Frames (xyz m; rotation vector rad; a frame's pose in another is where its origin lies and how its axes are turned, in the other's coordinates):
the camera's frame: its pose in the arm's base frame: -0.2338 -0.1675 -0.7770 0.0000 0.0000 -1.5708
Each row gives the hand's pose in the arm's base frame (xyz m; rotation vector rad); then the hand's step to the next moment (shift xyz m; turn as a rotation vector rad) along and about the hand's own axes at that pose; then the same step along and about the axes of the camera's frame.
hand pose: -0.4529 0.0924 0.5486 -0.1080 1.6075 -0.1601
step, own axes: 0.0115 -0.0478 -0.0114 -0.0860 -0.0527 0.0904
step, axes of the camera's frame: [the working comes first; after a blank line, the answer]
step, axes of the arm's base frame: -0.0133 -0.0486 -0.0028 0.0925 -0.0407 0.0902

0.0486 -0.0133 -0.0028 0.0407 0.0925 0.0902
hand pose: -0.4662 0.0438 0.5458 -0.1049 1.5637 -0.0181
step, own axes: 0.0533 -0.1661 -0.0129 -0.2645 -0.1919 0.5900
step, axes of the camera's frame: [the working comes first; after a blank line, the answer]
step, axes of the arm's base frame: -0.0033 -0.1702 -0.0402 0.5975 -0.1376 0.2809

0.1702 -0.0033 -0.0402 0.1376 0.5975 0.2809
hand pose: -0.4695 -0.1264 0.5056 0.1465 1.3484 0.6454
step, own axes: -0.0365 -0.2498 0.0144 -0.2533 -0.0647 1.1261
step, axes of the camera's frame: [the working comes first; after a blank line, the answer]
step, axes of the arm's base frame: 0.0973 -0.2195 -0.0793 1.0553 0.1127 0.4584

0.2195 0.0973 -0.0793 -0.1127 1.0553 0.4584
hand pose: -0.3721 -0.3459 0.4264 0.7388 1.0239 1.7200
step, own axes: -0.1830 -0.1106 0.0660 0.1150 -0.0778 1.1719
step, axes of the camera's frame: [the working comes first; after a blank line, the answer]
step, axes of the arm's base frame: 0.1663 -0.1316 -0.0715 0.9703 0.4738 0.4762

0.1316 0.1663 -0.0715 -0.4738 0.9703 0.4762
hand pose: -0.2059 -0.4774 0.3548 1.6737 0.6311 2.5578
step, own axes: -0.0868 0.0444 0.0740 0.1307 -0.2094 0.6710
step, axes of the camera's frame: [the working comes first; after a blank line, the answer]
step, axes of the arm's base frame: 0.1111 -0.0373 -0.0353 0.4950 0.4378 0.2729

0.0373 0.1111 -0.0353 -0.4378 0.4950 0.2729
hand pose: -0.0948 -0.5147 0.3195 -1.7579 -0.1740 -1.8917
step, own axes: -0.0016 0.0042 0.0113 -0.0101 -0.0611 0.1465
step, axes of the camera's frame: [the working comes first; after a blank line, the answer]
step, axes of the arm's base frame: 0.0119 0.0020 -0.0011 0.1008 0.1201 0.0268

-0.0020 0.0119 -0.0011 -0.1201 0.1008 0.0268
